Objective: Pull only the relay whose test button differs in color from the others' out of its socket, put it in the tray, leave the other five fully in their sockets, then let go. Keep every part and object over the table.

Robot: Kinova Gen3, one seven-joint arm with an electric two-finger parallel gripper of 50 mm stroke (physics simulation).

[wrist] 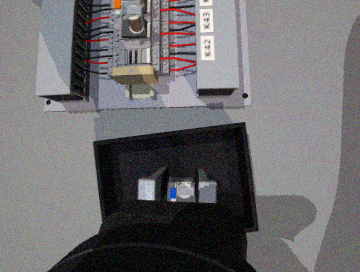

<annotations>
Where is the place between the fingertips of the gripper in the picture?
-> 181, 178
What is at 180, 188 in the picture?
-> A relay.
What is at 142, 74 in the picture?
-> A tan end block.
</annotations>
